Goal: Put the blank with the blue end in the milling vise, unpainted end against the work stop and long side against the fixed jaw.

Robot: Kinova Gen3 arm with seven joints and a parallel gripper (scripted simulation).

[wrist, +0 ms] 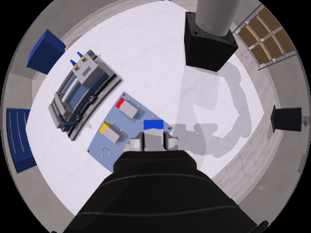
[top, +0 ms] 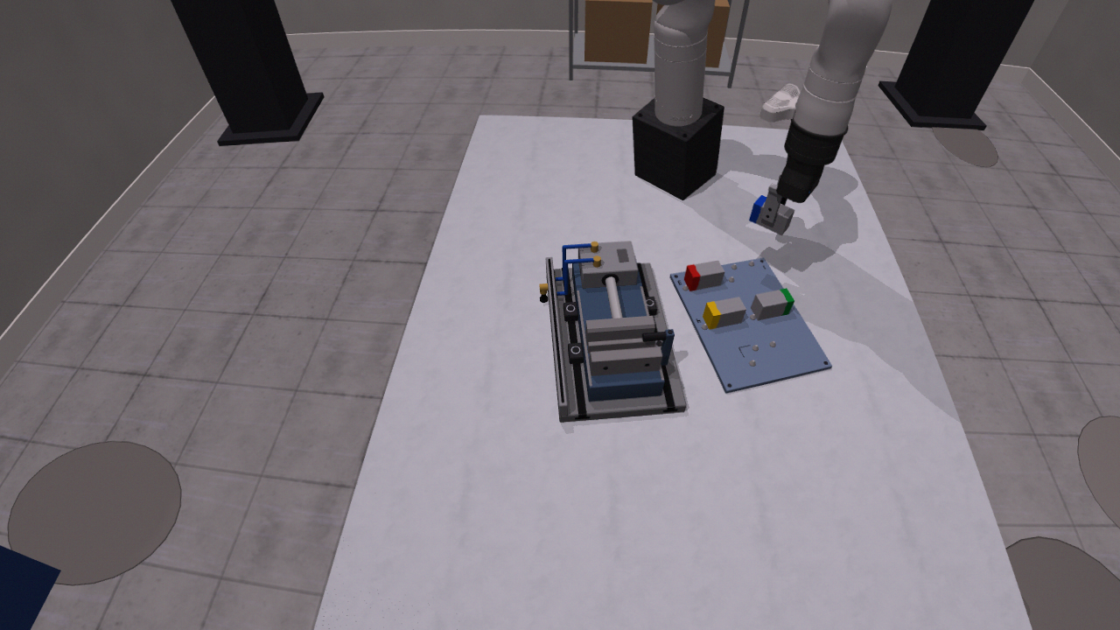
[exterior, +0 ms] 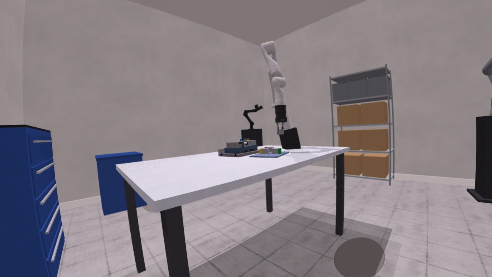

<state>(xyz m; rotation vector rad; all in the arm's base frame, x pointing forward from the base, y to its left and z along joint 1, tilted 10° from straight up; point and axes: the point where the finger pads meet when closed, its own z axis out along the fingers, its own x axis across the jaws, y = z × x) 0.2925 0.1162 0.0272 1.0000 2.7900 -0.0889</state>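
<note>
My gripper is now 20 mm above the blue-ended blank. From my hand the other things lie so: yellow-ended blank: 150 mm below, 100 mm ahead, 70 mm to the right; then red-ended blank: 150 mm below, 90 mm to the right, 20 mm ahead; then green-ended blank: 150 mm below, 90 mm ahead, 10 mm to the left.
</note>
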